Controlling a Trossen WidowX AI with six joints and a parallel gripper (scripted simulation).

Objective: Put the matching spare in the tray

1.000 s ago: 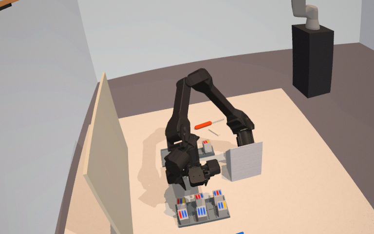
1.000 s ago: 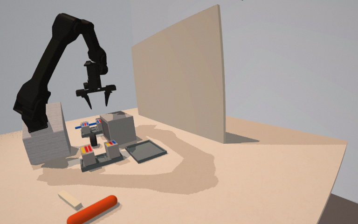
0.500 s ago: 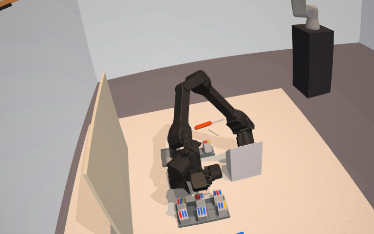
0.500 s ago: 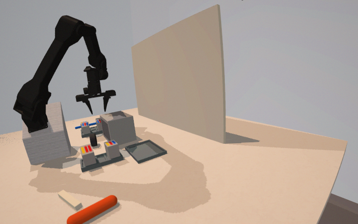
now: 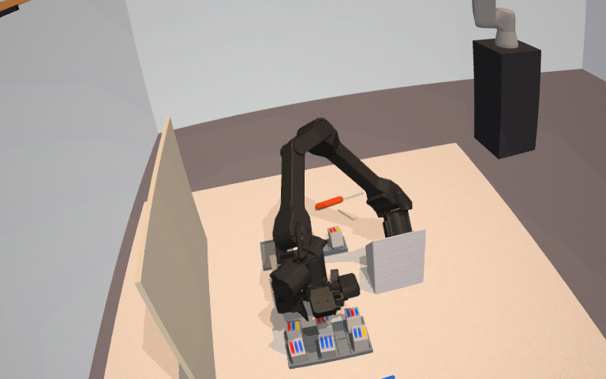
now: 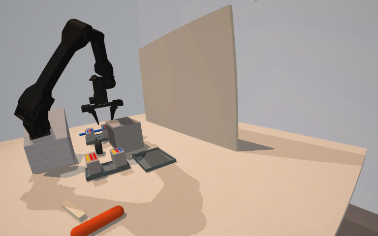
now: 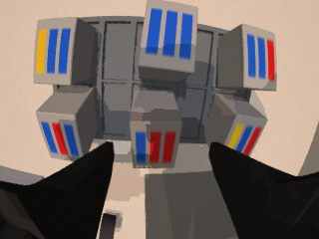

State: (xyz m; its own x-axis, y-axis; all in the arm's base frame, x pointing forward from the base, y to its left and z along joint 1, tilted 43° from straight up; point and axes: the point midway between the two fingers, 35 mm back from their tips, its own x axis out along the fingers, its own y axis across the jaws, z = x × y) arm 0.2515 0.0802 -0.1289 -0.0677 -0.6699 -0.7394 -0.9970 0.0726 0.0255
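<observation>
Now: gripper tip 3 cm above the grey spare block and 1 cm to the left of it. Also, from my gripper tip: blue rod (19 cm to the left, 7 cm below, 5 cm behind); small rack (33 cm to the right, 8 cm behind, 7 cm below); grey mounted unit (15 cm to the right, 3 cm ahead, 2 cm below).
</observation>
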